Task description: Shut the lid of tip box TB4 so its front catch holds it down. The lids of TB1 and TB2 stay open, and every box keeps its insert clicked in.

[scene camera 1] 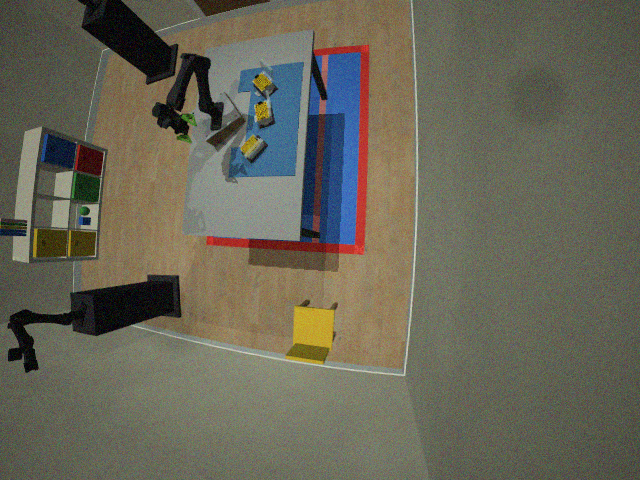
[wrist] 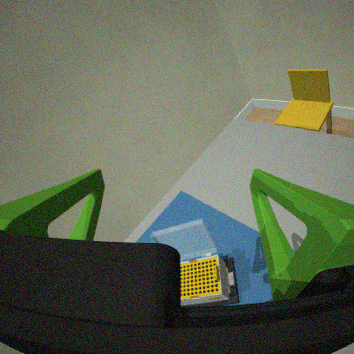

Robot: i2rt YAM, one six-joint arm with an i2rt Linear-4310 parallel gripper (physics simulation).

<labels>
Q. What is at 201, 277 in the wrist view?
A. A yellow insert.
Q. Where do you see a clear lid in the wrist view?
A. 191, 239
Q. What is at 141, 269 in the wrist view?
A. My gripper.
</labels>
